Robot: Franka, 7 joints.
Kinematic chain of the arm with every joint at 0, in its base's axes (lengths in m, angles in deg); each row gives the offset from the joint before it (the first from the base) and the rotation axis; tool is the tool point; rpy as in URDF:
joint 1: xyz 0 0 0.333 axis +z
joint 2: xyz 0 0 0 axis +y
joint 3: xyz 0 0 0.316 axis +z
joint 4: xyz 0.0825 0 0 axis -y
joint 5: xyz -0.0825 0 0.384 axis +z
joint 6: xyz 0 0 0 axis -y
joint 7: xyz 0.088 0 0 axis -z
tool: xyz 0 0 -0.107 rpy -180 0 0
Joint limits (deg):
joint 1: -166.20..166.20
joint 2: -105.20..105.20
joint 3: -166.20..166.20
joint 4: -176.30..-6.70
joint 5: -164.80..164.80
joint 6: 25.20..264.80
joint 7: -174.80..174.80
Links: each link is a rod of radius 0.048 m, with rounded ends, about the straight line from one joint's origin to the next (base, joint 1, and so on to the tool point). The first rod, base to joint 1, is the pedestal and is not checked.
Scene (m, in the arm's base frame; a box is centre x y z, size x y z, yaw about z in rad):
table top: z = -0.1
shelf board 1: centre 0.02 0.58 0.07 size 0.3 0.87 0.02 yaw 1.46
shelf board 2: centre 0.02 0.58 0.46 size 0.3 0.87 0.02 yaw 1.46
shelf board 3: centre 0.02 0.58 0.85 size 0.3 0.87 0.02 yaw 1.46
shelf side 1: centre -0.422 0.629 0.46 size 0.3 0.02 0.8 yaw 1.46
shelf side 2: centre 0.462 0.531 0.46 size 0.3 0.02 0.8 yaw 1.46
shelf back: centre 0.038 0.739 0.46 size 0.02 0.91 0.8 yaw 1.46
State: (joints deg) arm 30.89 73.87 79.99 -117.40 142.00 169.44 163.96
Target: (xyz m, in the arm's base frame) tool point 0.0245 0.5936 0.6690
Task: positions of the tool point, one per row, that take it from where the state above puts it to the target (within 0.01 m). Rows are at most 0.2 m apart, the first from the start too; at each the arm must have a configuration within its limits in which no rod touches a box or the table.
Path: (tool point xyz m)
1: -0.1527 0.4385 0.2654
2: -0.1497 0.3415 0.2874
3: -0.1399 0.2407 0.2957
4: -0.1234 0.1398 0.2905
5: -0.1300 0.2314 0.3860
6: -0.0970 0.2838 0.5233
7: -0.0100 0.2831 0.6690
8: -0.0045 0.3974 0.6808
9: 0.0046 0.5052 0.6747
10: 0.0245 0.5936 0.6690

